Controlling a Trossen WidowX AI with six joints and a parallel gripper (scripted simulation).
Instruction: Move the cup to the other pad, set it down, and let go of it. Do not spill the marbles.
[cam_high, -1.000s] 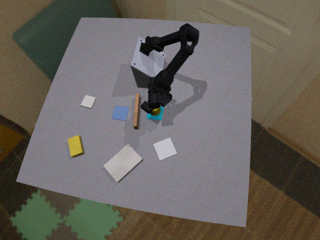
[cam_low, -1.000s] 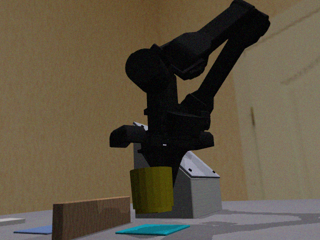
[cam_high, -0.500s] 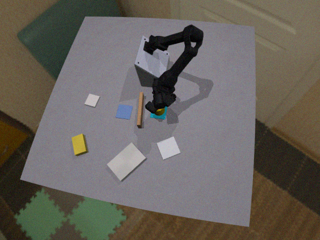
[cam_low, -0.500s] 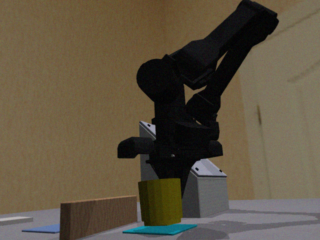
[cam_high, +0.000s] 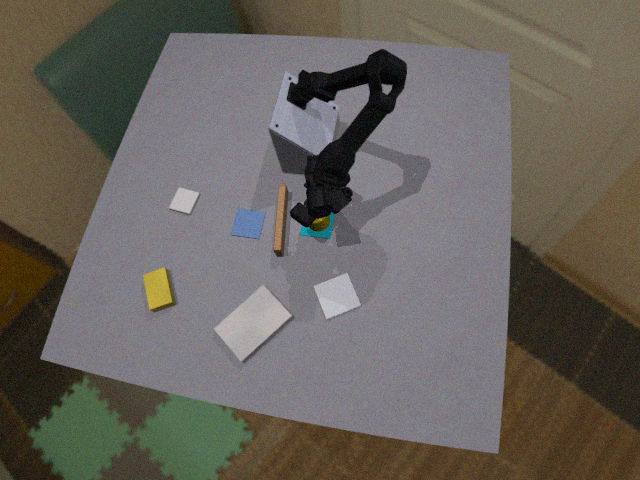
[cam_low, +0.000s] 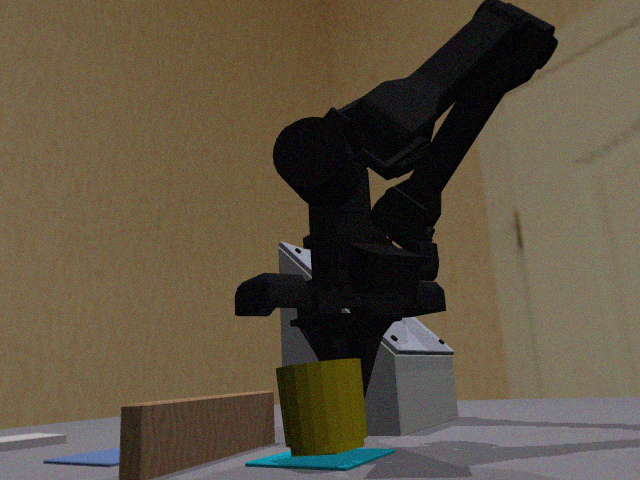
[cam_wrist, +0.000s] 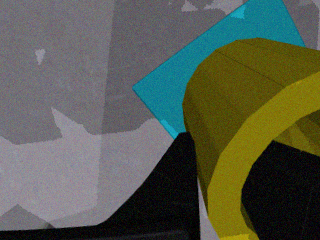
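My gripper tip is 2 cm short of the yellow cup, 1 cm to the left of it and 1 cm above it. The rest, counted from my gripper tip: cyan pad 5 cm below, 2 cm to the right, 2 cm ahead; then wooden bar 12 cm to the right, 4 cm ahead, 3 cm below.
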